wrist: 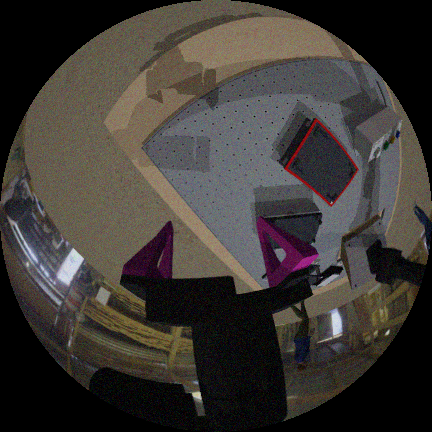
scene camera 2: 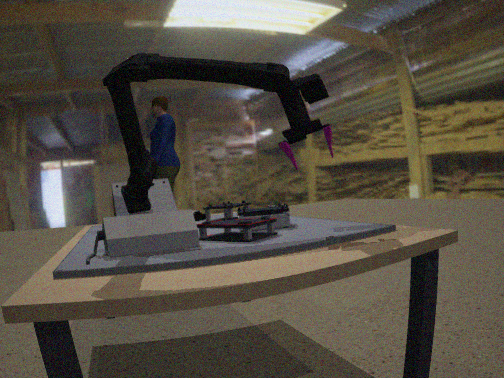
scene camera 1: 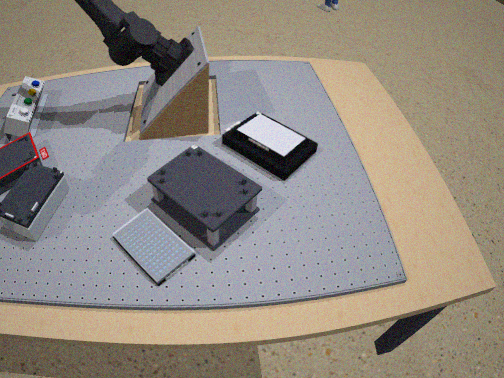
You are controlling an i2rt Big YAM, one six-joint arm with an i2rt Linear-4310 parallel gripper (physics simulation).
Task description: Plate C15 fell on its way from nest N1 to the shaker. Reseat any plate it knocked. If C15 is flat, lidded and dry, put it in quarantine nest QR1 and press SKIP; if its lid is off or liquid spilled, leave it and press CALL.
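Frame: origin at the arm's base, x ahead, y left, z up, level; centimetres.
Seen in the pictures: gripper, between the fingertips: [wrist: 215, 222] [scene camera 2: 315, 163]; arm's base, origin of its link: [wrist: 375, 256] [scene camera 2: 135, 199] [scene camera 1: 175, 62].
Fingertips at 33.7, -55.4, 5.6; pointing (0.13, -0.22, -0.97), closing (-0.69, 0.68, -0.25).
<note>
Pixels of each thing's top centre, then the offset from my fingertips to it, as dx, dy, dz. "*": a spot on its surface instead.
- white rectangular piece, centre of its top: [scene camera 1: 271, 133] [wrist: 327, 280] -9.7, +72.1, -13.0
- black block, a spot on its surface: [scene camera 1: 300, 159] * -2.6, +75.9, -14.5
- grey box with a dark top, a spot on its surface: [scene camera 1: 30, 200] * -1.6, +21.0, -11.3
- button box, centre of its top: [scene camera 2: 145, 213] [scene camera 1: 21, 93] -41.3, +10.6, -8.4
A pale plate with a grid of wells [scene camera 1: 154, 247] lies on the perforated board, close beside a dark two-level stand [scene camera 1: 205, 190]; whether it is C15, lidded or dry I cannot tell. A white rectangular piece [scene camera 1: 272, 134] lies on a black block [scene camera 1: 300, 159]. The red-edged stand [scene camera 1: 17, 156] [scene camera 2: 237, 223] [wrist: 322, 162], with a red tag beside it in scene camera 1, has a bare dark top. A grey box with a dark top [scene camera 1: 30, 200] [wrist: 295, 225] stands beside it. My gripper [scene camera 2: 314, 163] [wrist: 215, 222] is open and empty, high above the table's edge region.
A button box [scene camera 1: 22, 107] [scene camera 2: 150, 235] [wrist: 377, 132] with white, green, yellow and blue buttons stands on the board. The arm's slanted mount [scene camera 1: 180, 102] [wrist: 357, 252] rises at the board's back. A person [scene camera 2: 164, 140] stands behind the table.
</note>
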